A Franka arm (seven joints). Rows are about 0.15 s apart.
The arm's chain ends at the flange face. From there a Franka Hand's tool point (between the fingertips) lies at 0.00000 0.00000 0.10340 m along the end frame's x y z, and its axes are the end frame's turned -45 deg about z.
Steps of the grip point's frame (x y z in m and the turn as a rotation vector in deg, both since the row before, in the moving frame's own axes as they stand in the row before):
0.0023, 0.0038, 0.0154, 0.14, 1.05, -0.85
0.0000, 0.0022, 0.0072, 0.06, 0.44, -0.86
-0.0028, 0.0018, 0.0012, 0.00, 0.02, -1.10
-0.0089, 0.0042, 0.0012, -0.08, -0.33, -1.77
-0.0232, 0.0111, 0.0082, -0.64, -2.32, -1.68
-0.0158, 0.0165, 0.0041, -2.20, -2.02, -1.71
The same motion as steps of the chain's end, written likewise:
0.0032, 0.0026, 0.0154, 0.84, 0.64, -0.85
0.0011, 0.0022, 0.0072, 0.35, 0.27, -0.86
-0.0007, 0.0033, 0.0012, 0.01, 0.01, -1.10
-0.0030, 0.0087, 0.0012, -0.29, -0.18, -1.77
-0.0065, 0.0204, 0.0083, -2.09, -1.19, -1.68
0.0002, 0.0175, 0.0042, -2.98, 0.13, -1.71

